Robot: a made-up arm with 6 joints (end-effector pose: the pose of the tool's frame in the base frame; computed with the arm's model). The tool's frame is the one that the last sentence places. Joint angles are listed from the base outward.
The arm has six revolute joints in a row. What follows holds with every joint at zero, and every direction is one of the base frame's. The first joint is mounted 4.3 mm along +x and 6.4 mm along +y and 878.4 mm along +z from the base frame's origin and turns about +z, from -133.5 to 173.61 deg. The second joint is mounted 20.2 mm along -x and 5.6 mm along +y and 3.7 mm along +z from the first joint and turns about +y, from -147.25 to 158.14 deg. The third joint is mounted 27.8 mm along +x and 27.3 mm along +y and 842.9 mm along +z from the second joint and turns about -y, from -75.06 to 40.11 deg. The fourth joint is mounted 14.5 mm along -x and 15.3 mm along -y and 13.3 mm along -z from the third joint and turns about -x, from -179.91 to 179.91 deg. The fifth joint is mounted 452.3 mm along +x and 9.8 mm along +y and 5.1 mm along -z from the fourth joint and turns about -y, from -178.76 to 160.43 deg. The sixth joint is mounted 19.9 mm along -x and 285 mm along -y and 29 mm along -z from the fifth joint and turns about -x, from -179.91 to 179.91 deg. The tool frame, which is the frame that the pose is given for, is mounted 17 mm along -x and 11.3 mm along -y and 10.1 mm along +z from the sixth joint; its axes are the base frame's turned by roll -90, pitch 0 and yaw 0 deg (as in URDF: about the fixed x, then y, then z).
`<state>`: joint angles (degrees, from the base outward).
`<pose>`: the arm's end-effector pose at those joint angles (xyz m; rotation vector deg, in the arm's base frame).
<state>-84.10 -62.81 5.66 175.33 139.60 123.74</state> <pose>0.2180 0.6284 1.7471 23.19 72.21 -46.43</pose>
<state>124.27 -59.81 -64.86 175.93 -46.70 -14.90</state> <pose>-0.0572 -0.4468 1.2957 99.50 100.82 108.53</pose>
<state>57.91 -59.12 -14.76 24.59 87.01 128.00</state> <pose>-0.0274 -0.4905 1.7015 -63.07 6.07 -151.03</pose>
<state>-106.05 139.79 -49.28 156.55 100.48 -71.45</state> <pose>0.2601 -0.0748 0.1645 65.66 -76.50 17.25</pose>
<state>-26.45 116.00 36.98 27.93 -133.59 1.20</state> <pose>0.7656 -0.6172 0.0749 -33.72 -112.28 -104.28</pose>
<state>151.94 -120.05 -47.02 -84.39 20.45 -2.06</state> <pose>0.3055 -0.1830 0.7880 88.75 -9.78 107.26</pose>
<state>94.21 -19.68 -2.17 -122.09 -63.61 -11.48</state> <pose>-0.1641 0.1807 1.5512 52.98 4.27 158.64</pose>
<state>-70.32 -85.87 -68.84 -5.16 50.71 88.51</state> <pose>-0.3676 0.3256 1.0178 103.76 -74.18 74.83</pose>
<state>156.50 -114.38 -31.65 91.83 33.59 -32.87</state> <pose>0.9499 -0.3820 1.0131 29.45 -110.55 -13.81</pose>
